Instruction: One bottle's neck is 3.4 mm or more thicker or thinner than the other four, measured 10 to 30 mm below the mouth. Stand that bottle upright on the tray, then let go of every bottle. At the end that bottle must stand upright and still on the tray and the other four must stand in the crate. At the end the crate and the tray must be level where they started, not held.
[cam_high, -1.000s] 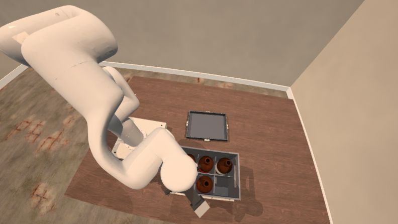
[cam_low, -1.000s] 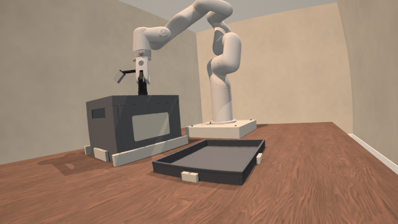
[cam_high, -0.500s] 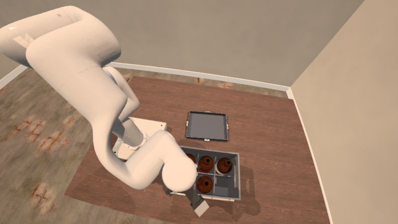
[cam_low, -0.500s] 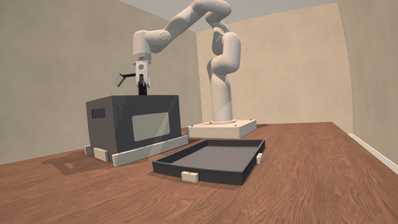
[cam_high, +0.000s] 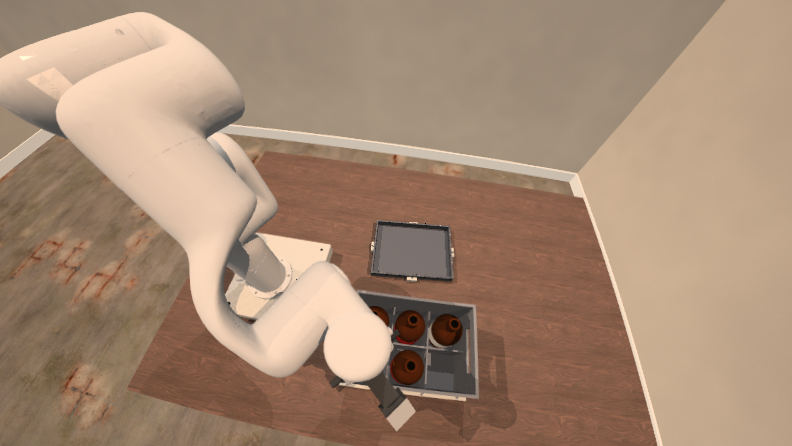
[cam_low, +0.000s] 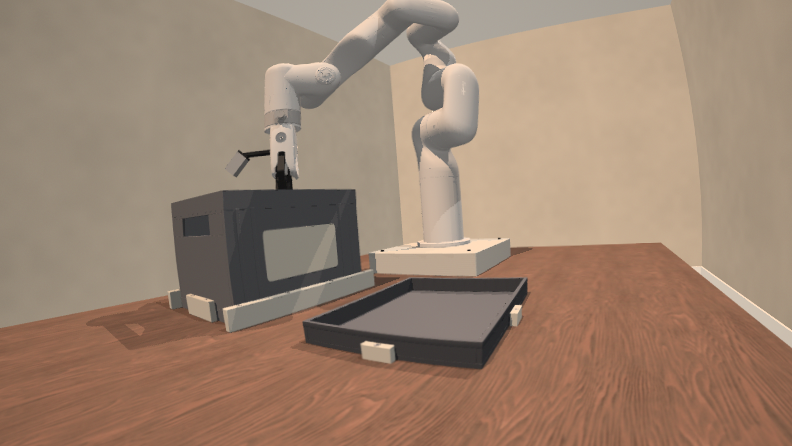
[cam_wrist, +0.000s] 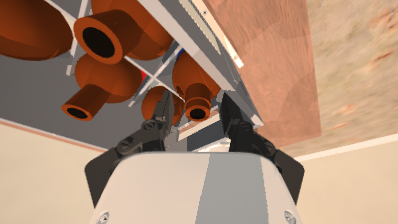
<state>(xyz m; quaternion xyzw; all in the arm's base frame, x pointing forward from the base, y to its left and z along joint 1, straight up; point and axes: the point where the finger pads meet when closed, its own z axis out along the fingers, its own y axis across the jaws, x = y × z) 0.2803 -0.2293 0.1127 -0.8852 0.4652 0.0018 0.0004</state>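
Right now my hand is 10 cm short of the dark grey crate, 7 cm above it and 3 cm to the right of it. The rest, counted from my hand: dark tray 32 cm to the left, 15 cm below, 14 cm ahead; brown bottle 10 cm ahead, 7 cm to the left, 7 cm below.
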